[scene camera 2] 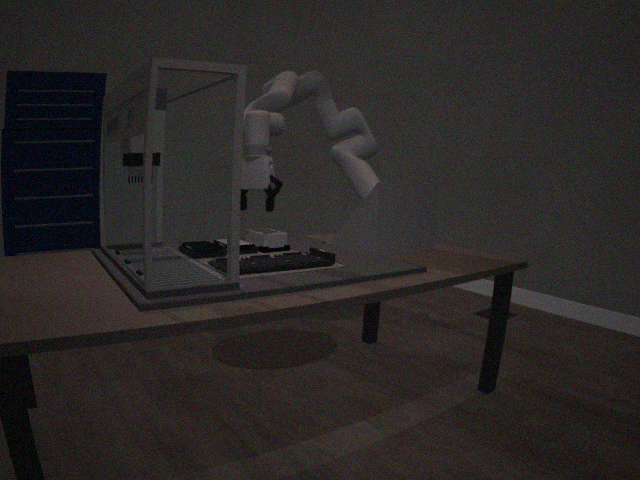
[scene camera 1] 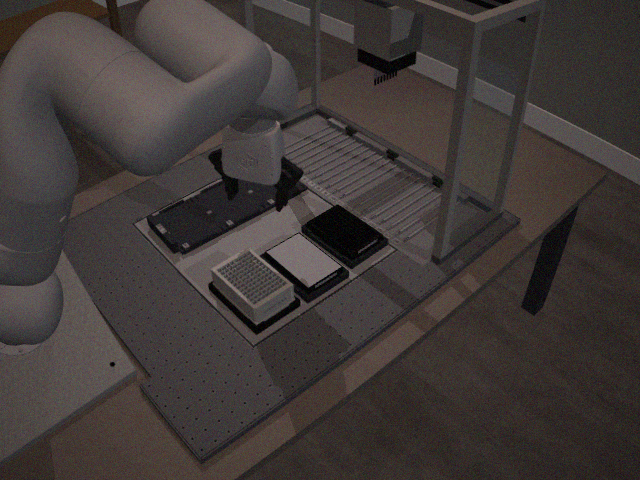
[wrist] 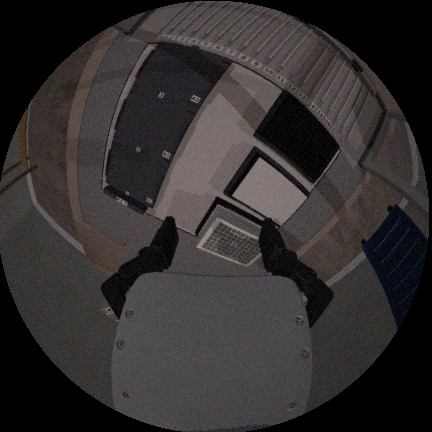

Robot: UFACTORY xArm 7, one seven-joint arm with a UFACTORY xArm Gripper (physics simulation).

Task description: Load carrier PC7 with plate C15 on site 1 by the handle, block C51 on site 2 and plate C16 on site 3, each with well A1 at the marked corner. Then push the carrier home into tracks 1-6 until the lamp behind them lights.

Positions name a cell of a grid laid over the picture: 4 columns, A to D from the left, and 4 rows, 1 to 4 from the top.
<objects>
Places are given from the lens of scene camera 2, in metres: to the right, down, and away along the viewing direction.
dark carrier (scene camera 2: B3): -0.17, 0.06, 1.22
post frame (scene camera 2: A1): -0.36, -0.33, 0.86
The marked spots on the post frame and the dark carrier are 0.56 m apart.
</objects>
